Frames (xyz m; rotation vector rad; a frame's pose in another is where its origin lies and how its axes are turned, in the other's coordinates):
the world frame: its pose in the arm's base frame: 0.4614 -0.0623 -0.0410 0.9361 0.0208 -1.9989
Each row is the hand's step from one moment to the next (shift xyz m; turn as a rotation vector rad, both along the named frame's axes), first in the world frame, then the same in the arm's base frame.
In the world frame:
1: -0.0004 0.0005 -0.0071 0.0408 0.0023 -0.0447
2: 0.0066 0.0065 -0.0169 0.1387 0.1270 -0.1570
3: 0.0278 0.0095 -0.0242 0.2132 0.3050 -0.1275
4: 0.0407 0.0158 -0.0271 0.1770 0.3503 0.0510
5: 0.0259 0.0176 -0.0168 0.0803 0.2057 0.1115
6: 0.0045 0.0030 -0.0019 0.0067 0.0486 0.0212
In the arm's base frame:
1: 0.0048 0.0025 -0.0047 0.0162 -0.0150 -0.0564
2: 0.0130 -0.0026 -0.0140 0.1456 -0.1199 -0.1564
3: 0.0131 -0.0171 -0.0314 0.2356 -0.2899 -0.1232
4: 0.0155 -0.0292 -0.0394 0.1720 -0.3540 0.0413
5: 0.0151 -0.0232 -0.0223 0.0590 -0.2197 0.0971
6: 0.0020 -0.0044 -0.0032 0.0208 -0.0412 0.0269

